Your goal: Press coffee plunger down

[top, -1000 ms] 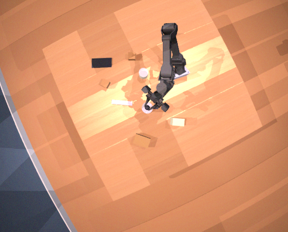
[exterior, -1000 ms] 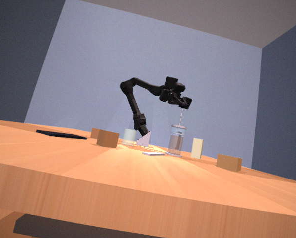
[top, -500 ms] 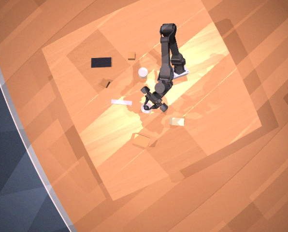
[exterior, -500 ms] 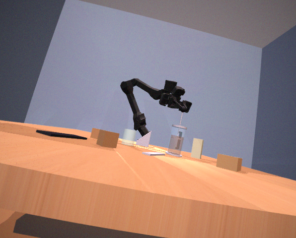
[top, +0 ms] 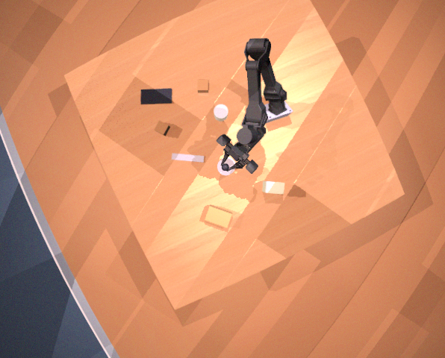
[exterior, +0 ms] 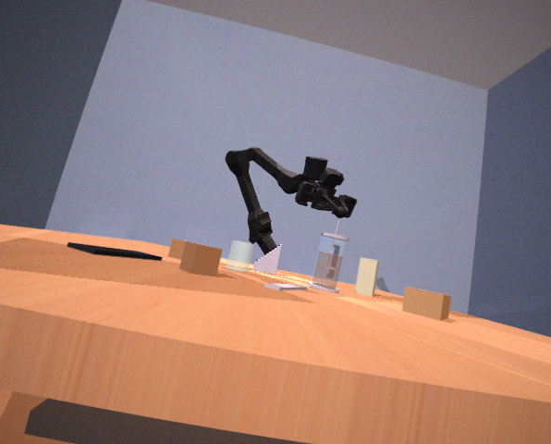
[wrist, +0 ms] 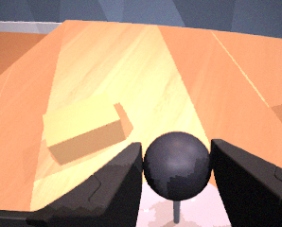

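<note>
The glass coffee press lies 10 cm below my gripper tip and 3 cm behind it. The rest, counted from my gripper tip: cream block: 18 cm to the left, 15 cm below, 15 cm behind; then flat pale strip: 20 cm below, 13 cm to the right, 12 cm ahead; then dark flat pad: 46 cm to the right, 20 cm below, 10 cm ahead.
</note>
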